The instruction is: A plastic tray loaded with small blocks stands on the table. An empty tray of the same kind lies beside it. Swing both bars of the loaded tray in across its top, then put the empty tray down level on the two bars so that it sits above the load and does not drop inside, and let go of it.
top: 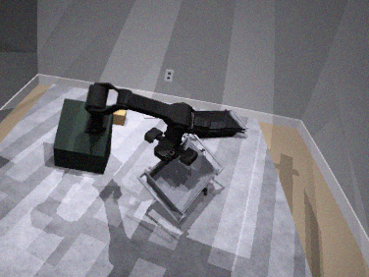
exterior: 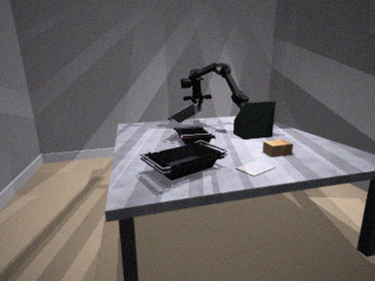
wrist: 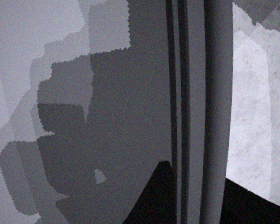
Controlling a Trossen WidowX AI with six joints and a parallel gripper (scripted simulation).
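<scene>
Now: gripper tip 6 cm short of the loaded tray and 5 cm to the left of it. The rest, counted from my gripper tip: brown block (53 cm to the left, 22 cm behind, 14 cm below); flat white card (64 cm to the left, 17 cm below).
</scene>
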